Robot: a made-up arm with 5 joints.
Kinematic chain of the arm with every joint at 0, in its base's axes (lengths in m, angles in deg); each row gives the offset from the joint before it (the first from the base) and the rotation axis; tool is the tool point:
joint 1: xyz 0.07 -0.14 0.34 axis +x
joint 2: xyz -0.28 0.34 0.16 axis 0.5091 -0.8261 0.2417
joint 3: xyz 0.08 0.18 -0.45 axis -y
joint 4: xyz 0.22 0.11 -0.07 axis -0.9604 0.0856 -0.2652
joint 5: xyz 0 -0.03 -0.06 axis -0.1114 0.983 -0.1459
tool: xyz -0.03 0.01 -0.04
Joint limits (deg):
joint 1: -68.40..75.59
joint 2: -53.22..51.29
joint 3: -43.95..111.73
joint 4: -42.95..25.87
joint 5: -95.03..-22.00
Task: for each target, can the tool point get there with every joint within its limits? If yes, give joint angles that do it. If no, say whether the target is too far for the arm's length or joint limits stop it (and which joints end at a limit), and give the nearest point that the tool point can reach.
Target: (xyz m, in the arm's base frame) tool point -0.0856 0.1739 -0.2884
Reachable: yes | joints -12.82 -25.03 12.86 -1.28 -43.53
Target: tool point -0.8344 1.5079 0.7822
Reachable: no: too far | nearest point -0.4047 0.6155 0.5427 | short by 1.019 m
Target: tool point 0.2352 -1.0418 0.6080
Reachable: no: joint limits stop it (at a limit: joint 1, joint 2) | nearest point 0.0492 -0.2399 1.0592 | short by 0.939 m
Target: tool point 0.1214 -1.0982 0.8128
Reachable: no: joint limits stop it (at a limit: joint 1, joint 2) | nearest point 0.0316 -0.2520 1.0803 | short by 0.892 m
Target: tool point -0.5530 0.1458 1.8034
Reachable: no: too far | nearest point -0.1423 0.0081 1.0982 | short by 0.828 m
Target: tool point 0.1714 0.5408 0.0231
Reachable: yes | joints -33.39 31.55 63.82 -14.26 -51.39
